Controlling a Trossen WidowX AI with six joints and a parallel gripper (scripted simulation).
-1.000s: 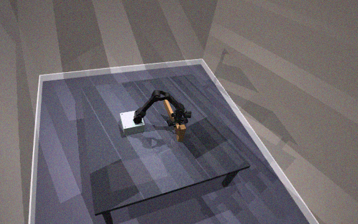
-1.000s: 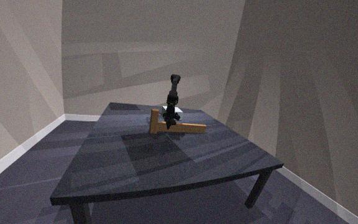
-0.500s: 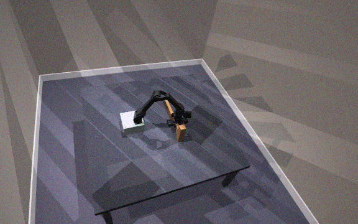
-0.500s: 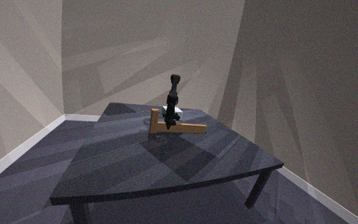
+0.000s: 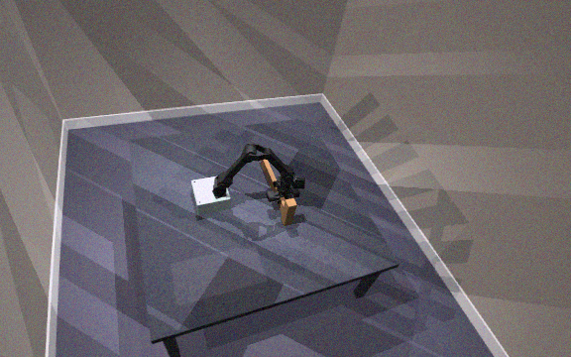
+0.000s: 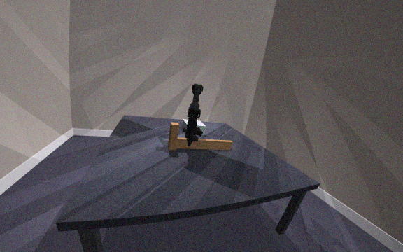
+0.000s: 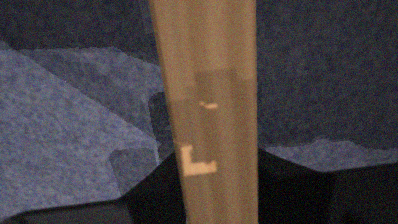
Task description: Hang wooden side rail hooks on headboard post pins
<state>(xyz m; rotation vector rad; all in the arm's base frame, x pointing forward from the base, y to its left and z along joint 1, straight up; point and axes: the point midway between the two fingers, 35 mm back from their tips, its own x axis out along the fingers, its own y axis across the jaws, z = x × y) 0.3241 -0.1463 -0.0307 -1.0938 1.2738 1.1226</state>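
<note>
Now: gripper tip 2 cm past the headboard post, 11 cm to the left of it and 5 cm below it.
</note>
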